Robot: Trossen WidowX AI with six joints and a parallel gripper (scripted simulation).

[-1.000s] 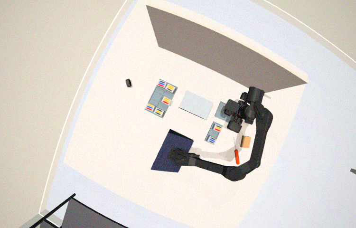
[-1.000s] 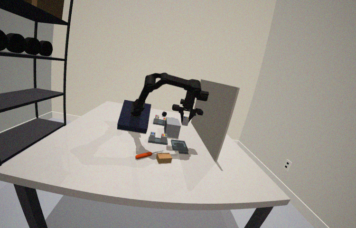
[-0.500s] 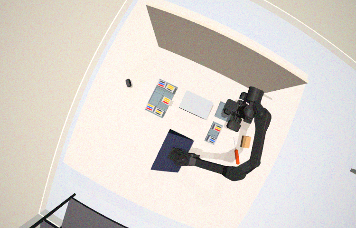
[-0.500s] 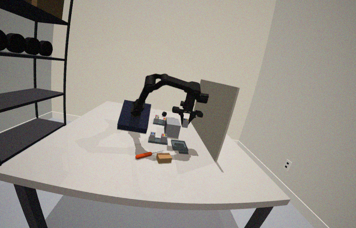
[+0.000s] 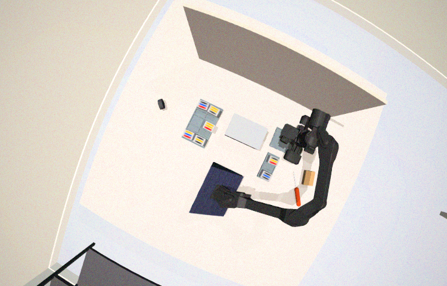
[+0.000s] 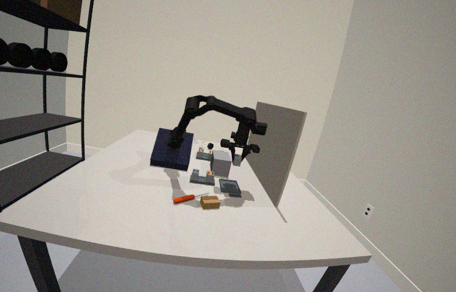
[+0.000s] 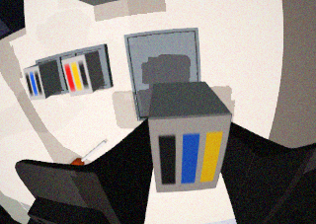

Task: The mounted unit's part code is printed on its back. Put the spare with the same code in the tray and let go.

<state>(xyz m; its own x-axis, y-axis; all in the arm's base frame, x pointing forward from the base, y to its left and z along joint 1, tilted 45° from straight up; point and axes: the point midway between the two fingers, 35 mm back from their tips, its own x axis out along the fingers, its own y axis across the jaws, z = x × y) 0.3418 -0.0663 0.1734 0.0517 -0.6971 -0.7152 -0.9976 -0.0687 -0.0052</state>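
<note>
Now: the grey-blue tray 1 cm behind my gripper tip and 13 cm below it. Also, from my gripper tip: grey panel: 19 cm ahead, 21 cm to the left, 9 cm above; then tan block: 10 cm behind, 19 cm to the right, 12 cm below.
</note>
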